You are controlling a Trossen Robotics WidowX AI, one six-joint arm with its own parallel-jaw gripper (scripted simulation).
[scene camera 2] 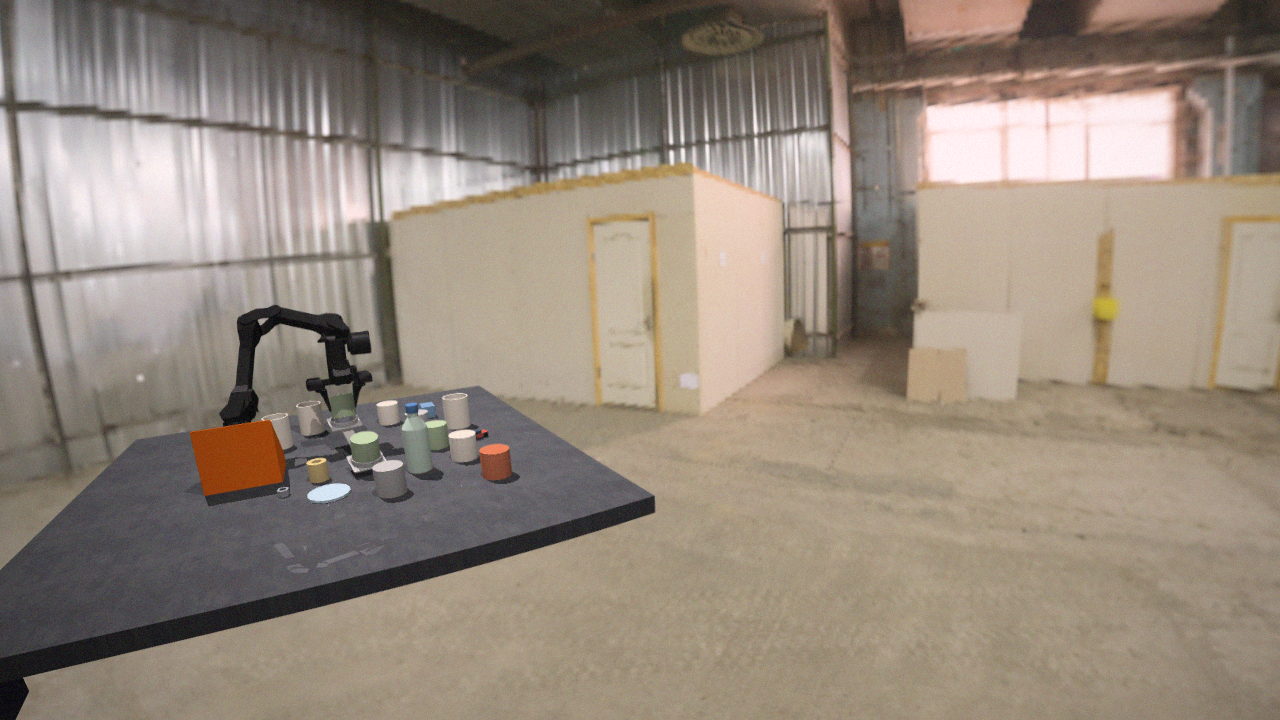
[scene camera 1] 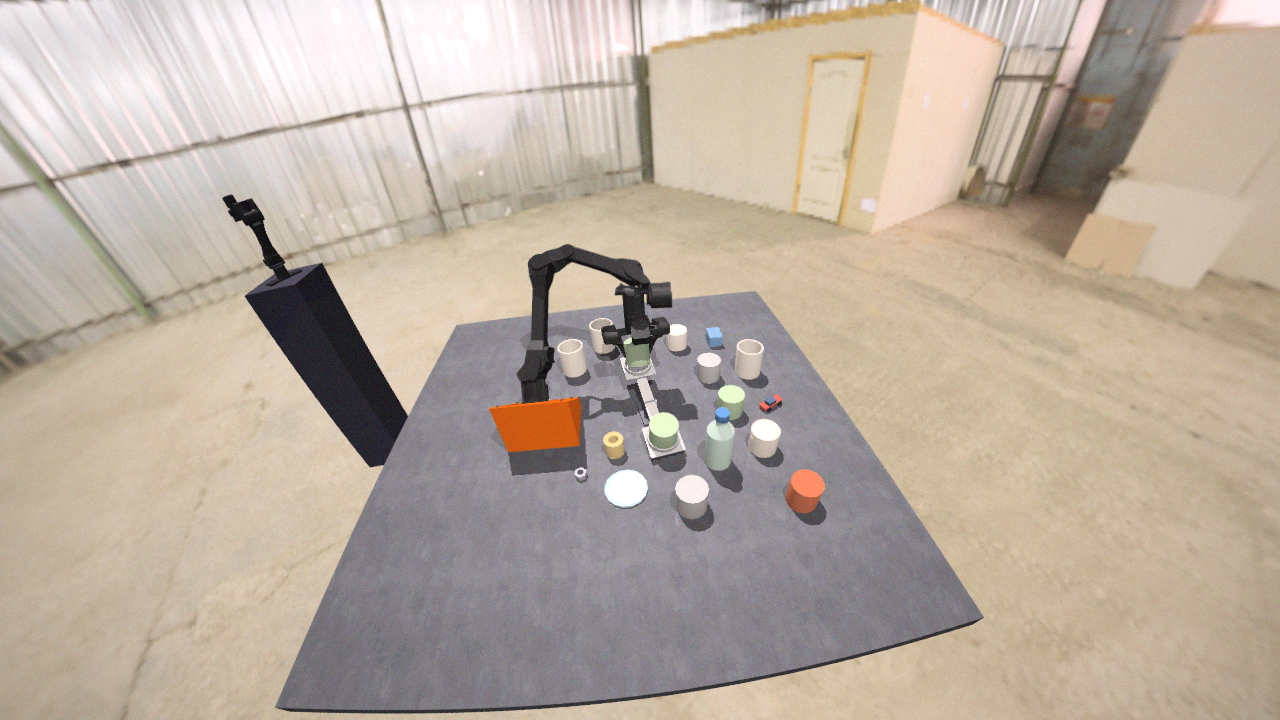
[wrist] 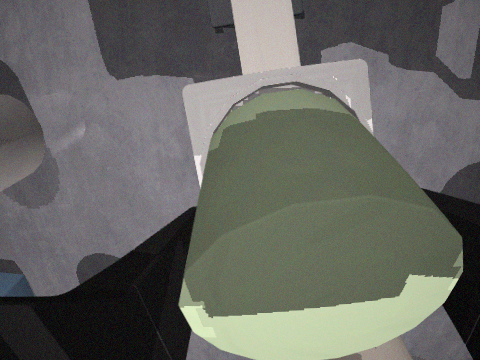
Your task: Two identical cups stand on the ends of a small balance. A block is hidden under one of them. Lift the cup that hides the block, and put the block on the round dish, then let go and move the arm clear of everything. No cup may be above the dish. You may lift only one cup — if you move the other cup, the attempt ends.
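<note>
I can see my gripper in the pictures, and both scene camera 2 and the wrist view show it. A pale green bottle is here as well. So are an orange cylinder and a balance, and I also find a round pale blue dish.
</note>
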